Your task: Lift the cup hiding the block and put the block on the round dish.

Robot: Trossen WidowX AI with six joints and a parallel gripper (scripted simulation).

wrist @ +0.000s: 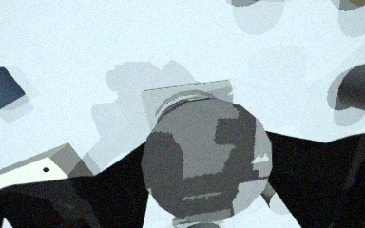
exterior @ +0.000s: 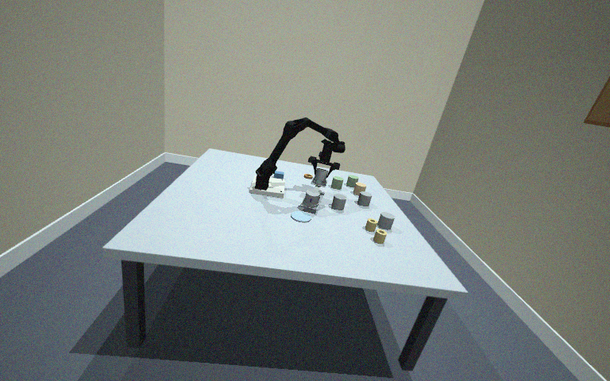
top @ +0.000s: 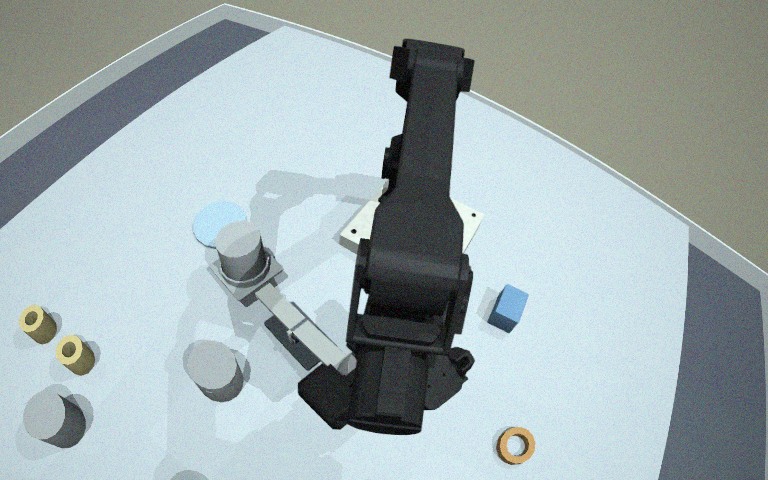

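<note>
The pale green block is 1 cm to the right of my gripper tip and 2 cm below it. Round my gripper tip: grey cup 5 cm behind, 28 cm to the right, 3 cm below; then round light-blue dish 9 cm behind, 37 cm to the right, 10 cm below; then balance beam 2 cm behind, 13 cm to the right, 6 cm below.
</note>
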